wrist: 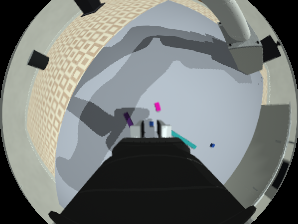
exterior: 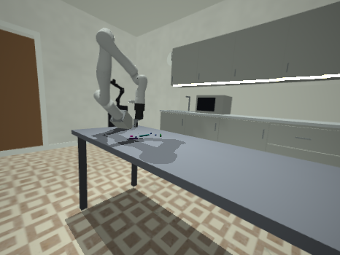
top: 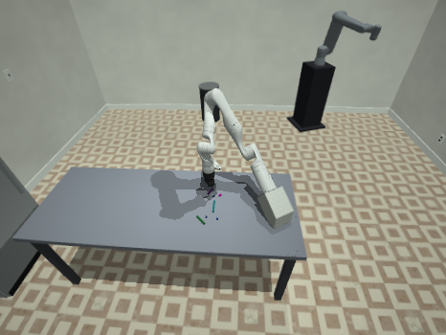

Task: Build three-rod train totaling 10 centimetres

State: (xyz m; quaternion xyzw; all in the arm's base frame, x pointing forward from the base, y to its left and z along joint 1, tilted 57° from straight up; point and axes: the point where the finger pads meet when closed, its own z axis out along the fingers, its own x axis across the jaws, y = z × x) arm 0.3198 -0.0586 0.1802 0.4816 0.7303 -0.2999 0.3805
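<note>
The green rod is 130 mm ahead of my hand, 180 mm to the left of it and 90 mm below it. The rest, counted from my hand: magenta rod (40 mm behind, 10 mm to the left, 90 mm below); then turquoise rod (20 mm ahead, 90 mm to the left, 90 mm below); then purple rod (20 mm ahead, 50 mm to the right, 90 mm below).
</note>
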